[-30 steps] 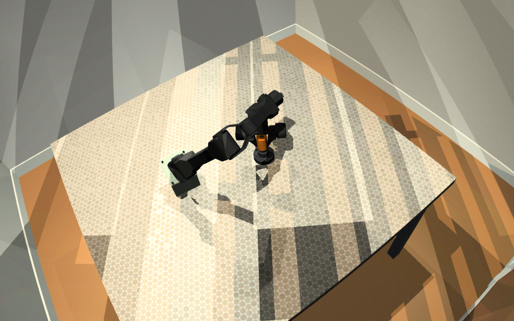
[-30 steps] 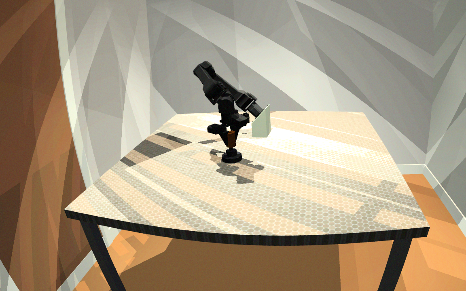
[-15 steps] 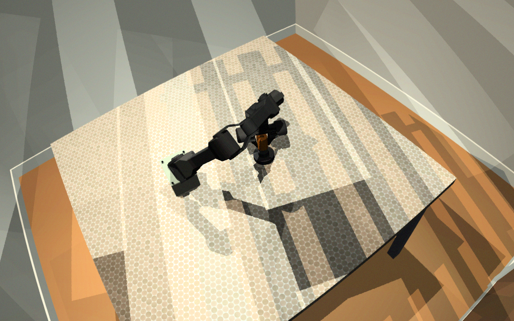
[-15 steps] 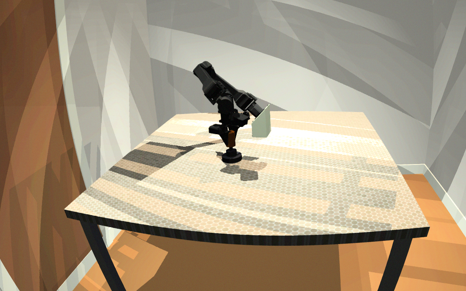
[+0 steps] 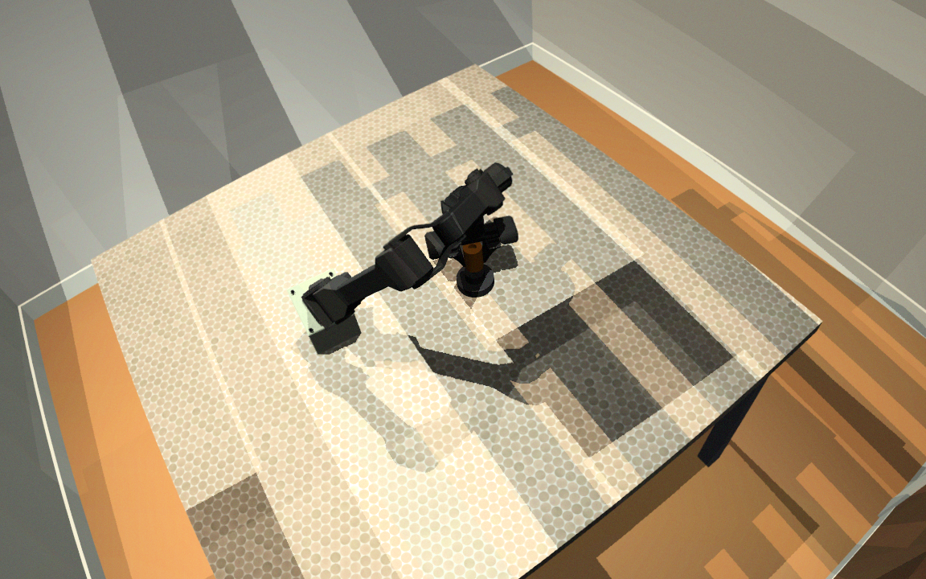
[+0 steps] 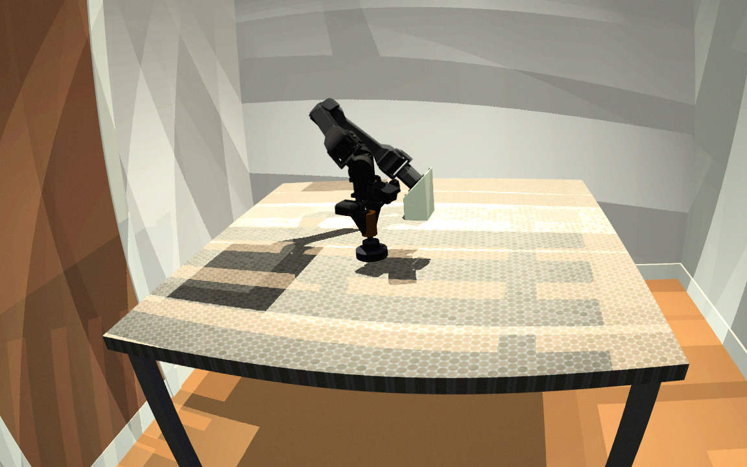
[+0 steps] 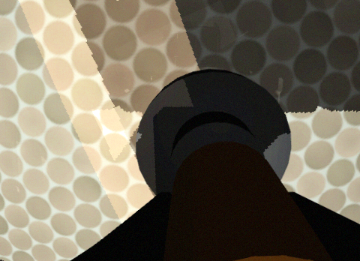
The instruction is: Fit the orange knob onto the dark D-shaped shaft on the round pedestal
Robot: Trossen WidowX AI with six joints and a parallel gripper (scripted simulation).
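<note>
Right now the orange knob is 20 mm above my gripper tip. The rest, counted from my gripper tip: dark round pedestal 40 mm below.
</note>
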